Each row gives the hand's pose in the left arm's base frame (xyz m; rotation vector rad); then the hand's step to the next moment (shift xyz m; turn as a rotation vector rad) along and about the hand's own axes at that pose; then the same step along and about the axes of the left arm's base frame.
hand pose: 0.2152 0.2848 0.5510 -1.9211 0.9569 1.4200
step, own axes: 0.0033 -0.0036 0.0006 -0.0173 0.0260 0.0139
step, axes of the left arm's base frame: 0.0032 0.0019 -0.0032 -0.0320 -0.0007 0.0121
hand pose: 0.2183 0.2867 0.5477 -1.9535 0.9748 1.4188
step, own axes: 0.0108 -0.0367 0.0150 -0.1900 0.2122 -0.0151
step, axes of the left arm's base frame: 0.0229 0.0308 -0.0147 -0.1971 -0.0923 0.1844
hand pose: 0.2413 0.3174 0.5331 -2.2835 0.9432 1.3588
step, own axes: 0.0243 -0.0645 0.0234 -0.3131 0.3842 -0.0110
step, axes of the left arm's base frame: 0.0366 0.0513 -0.0364 -0.3573 -0.1694 0.2989
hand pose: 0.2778 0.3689 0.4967 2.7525 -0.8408 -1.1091
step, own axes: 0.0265 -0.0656 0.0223 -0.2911 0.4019 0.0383
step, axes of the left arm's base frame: 0.0316 0.0456 -0.0493 -0.3849 -0.1885 0.2530
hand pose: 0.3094 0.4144 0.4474 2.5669 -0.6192 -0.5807
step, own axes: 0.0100 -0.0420 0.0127 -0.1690 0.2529 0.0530
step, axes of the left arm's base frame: 0.0155 0.0249 -0.0341 -0.2448 -0.1347 0.1315
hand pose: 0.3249 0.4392 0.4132 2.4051 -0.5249 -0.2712
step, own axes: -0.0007 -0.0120 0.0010 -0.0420 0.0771 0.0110
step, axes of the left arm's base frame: 0.0027 0.0082 -0.0084 -0.0644 -0.0423 0.0435
